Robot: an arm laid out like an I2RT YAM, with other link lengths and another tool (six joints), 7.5 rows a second.
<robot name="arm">
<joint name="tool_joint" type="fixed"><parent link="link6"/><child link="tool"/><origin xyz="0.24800 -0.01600 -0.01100" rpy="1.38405 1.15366 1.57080"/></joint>
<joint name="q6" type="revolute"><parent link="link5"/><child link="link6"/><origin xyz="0.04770 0.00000 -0.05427" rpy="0.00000 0.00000 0.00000"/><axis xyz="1 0 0"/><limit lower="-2.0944" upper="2.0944"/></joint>
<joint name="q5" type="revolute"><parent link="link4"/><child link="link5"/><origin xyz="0.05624 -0.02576 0.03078" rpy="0.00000 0.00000 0.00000"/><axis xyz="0 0 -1"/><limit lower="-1.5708" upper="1.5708"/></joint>
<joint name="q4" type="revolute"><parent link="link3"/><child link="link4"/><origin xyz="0.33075 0.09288 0.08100" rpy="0.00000 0.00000 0.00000"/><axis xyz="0 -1 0"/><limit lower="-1.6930" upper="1.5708"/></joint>
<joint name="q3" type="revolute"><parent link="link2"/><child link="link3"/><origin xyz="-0.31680 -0.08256 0.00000" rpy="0.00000 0.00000 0.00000"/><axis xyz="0 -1 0"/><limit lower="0.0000" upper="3.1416"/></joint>
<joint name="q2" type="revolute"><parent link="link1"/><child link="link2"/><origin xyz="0.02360 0.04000 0.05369" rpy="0.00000 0.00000 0.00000"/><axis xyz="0 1 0"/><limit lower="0.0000" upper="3.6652"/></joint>
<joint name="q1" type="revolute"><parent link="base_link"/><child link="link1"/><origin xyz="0.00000 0.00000 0.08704" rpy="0.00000 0.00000 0.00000"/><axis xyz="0 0 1"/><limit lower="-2.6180" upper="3.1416"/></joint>
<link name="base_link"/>
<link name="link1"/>
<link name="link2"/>
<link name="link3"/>
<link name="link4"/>
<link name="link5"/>
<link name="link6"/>
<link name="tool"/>
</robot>
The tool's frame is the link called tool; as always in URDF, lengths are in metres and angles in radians.
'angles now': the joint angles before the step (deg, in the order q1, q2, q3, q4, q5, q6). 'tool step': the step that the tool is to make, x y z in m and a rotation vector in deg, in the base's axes. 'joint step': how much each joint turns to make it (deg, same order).
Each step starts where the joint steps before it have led.
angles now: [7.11 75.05 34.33 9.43 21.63 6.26]
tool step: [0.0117 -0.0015 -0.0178 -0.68 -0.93 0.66]
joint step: [-0.69 4.25 -1.35 6.97 -0.76 -1.46]
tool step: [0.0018 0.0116 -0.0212 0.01 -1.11 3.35]
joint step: [-0.41 2.39 -3.67 7.84 -3.24 -2.04]
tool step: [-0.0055 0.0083 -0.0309 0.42 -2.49 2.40]
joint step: [-0.38 4.98 -5.83 13.65 -2.55 -1.15]
